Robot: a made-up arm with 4 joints.
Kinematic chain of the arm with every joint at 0, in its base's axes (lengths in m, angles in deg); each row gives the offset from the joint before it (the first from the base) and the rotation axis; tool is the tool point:
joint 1: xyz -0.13 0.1 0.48 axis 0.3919 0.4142 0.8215
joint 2: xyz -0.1 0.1 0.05 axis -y
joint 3: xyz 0 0.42 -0.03 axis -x
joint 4: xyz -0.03 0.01 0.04 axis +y
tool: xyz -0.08 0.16 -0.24
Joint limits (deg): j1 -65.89..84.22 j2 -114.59..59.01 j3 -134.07..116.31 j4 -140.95..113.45
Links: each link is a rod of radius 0.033 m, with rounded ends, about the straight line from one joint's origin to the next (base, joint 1, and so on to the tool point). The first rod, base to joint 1, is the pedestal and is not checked.
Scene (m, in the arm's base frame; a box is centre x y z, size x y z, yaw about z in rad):
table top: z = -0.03
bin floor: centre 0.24 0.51 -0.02 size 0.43 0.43 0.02 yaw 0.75
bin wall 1: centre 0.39 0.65 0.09 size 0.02 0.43 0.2 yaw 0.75
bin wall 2: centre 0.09 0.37 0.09 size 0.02 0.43 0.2 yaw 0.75
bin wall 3: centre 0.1 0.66 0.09 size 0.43 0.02 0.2 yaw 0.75
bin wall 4: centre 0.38 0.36 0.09 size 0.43 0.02 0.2 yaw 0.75
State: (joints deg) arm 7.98 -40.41 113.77 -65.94
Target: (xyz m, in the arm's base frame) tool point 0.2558 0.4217 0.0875
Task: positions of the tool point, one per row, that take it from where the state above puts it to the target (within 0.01 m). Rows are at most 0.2 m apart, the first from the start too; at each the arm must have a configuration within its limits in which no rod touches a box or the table.
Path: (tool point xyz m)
1: -0.0877 0.4701 0.2862
2: 0.0881 0.4652 0.2662
3: 0.2558 0.4217 0.2926
4: 0.2610 0.4051 0.2244
5: 0.2592 0.3990 0.1658
6: 0.2558 0.4047 0.1194
7: 0.2558 0.4217 0.0875

